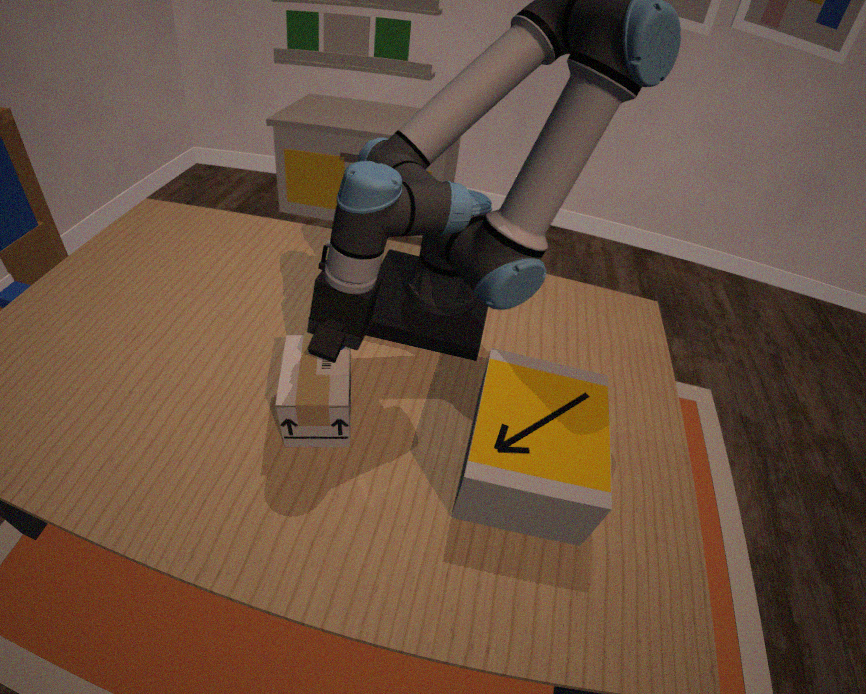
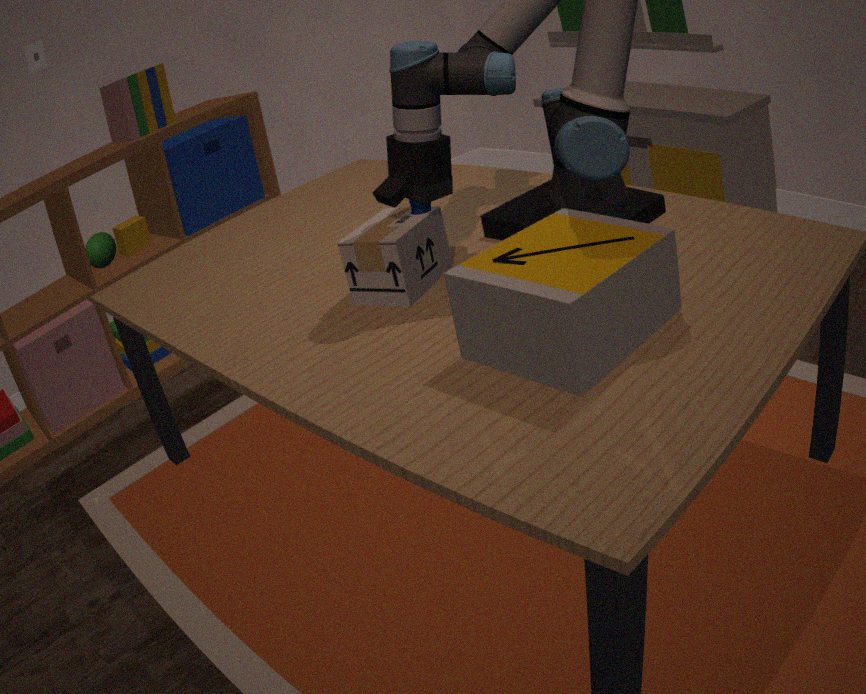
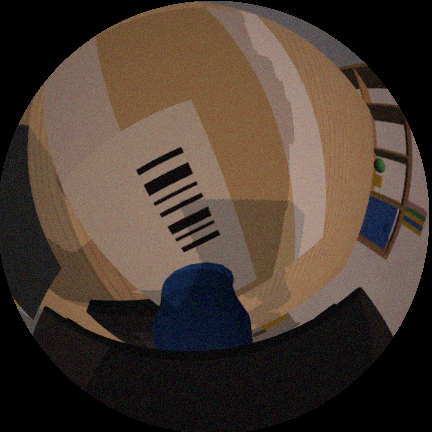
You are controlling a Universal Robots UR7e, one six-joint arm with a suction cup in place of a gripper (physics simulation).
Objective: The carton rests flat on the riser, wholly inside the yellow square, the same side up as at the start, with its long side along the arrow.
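Note:
The carton (image 1: 313,408) (image 2: 384,265) (image 3: 132,201) is a small white box with brown tape, up-arrows on its sides and a barcode label on top. It sits on the table to the left of the riser. My suction cup (image 1: 326,358) (image 2: 421,207) (image 3: 201,306) is pressed onto the carton's top at its far end, beside the barcode. The grey riser (image 1: 527,511) (image 2: 561,338) carries the yellow square (image 1: 561,457) (image 2: 585,270) with a black arrow (image 1: 541,423) (image 2: 561,249). The square holds nothing.
The arm's dark base plate (image 1: 430,317) (image 2: 568,207) lies just behind the carton and riser. A grey cabinet (image 1: 313,124) stands at the far wall. A bookshelf (image 2: 258,131) stands left of the table (image 2: 430,441).

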